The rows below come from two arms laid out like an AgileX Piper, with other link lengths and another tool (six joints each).
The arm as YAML. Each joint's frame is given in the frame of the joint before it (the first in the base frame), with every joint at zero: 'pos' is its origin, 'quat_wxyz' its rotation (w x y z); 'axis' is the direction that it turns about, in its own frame. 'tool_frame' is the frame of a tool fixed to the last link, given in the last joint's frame.
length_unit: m
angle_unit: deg
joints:
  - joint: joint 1
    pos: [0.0, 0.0, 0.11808]
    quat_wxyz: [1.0, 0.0, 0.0, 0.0]
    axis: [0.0, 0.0, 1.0]
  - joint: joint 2
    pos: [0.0, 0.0, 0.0]
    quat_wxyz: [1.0, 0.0, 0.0, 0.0]
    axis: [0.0, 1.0, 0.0]
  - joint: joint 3
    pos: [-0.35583, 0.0, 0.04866]
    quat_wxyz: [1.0, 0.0, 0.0, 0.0]
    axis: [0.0, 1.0, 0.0]
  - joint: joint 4
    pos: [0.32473, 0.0, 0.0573]
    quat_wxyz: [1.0, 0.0, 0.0, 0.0]
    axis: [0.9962, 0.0, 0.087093]
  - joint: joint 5
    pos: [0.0, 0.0, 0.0]
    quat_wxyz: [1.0, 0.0, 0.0, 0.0]
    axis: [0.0, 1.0, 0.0]
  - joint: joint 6
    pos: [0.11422, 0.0, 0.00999]
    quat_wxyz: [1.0, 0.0, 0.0, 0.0]
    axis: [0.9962, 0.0, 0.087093]
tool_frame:
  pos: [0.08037, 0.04, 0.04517]
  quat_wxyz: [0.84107, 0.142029, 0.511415, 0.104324]
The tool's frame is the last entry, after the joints.
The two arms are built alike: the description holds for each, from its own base.
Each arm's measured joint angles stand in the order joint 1, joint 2, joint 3, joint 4, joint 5, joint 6.
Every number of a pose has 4 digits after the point.
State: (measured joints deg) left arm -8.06 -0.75 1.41 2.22 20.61 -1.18; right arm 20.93 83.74 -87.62 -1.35 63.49 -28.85
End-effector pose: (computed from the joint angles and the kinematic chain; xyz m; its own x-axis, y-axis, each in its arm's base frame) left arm 0.1741 0.0179 0.1972 0.1665 0.3193 -0.9329 0.2189 0.9106 0.3507; right arm 0.4086 0.2091 0.4012 -0.4352 -0.3325 -0.8367 -0.4625 0.8799 -0.1091
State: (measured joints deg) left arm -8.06 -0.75 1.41 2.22 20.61 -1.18; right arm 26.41 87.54 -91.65 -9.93 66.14 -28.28
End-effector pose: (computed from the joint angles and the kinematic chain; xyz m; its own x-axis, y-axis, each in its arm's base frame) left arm 0.1741 0.0179 0.1972 0.1665 0.3193 -0.9329 0.2189 0.9106 0.3507; right arm 0.4151 0.2308 0.3909 -0.3956 -0.4760 -0.7854 -0.5098 0.8252 -0.2433
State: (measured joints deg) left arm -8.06 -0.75 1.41 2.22 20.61 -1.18; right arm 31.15 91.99 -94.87 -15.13 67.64 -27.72
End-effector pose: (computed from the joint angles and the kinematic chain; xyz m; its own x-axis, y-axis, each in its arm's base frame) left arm 0.1741 0.0179 0.1972 0.1665 0.3193 -0.9329 0.2189 0.9106 0.3507; right arm 0.4224 0.2609 0.3739 -0.3659 -0.5697 -0.7360 -0.5539 0.7688 -0.3197
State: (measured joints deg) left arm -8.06 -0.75 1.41 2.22 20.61 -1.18; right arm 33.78 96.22 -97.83 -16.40 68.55 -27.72
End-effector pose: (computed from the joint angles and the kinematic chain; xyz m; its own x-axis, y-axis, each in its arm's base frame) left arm 0.1741 0.0179 0.1972 0.1665 0.3193 -0.9329 0.2189 0.9106 0.3507; right arm 0.4300 0.2880 0.3571 -0.3574 -0.6113 -0.7061 -0.5896 0.7340 -0.3369
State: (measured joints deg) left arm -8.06 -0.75 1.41 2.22 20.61 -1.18; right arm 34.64 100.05 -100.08 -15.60 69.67 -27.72
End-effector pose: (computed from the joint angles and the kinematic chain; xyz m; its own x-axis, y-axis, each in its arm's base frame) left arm 0.1741 0.0179 0.1972 0.1665 0.3193 -0.9329 0.2189 0.9106 0.3507; right arm 0.4380 0.3056 0.3368 -0.3828 -0.6251 -0.6802 -0.6129 0.7227 -0.3193
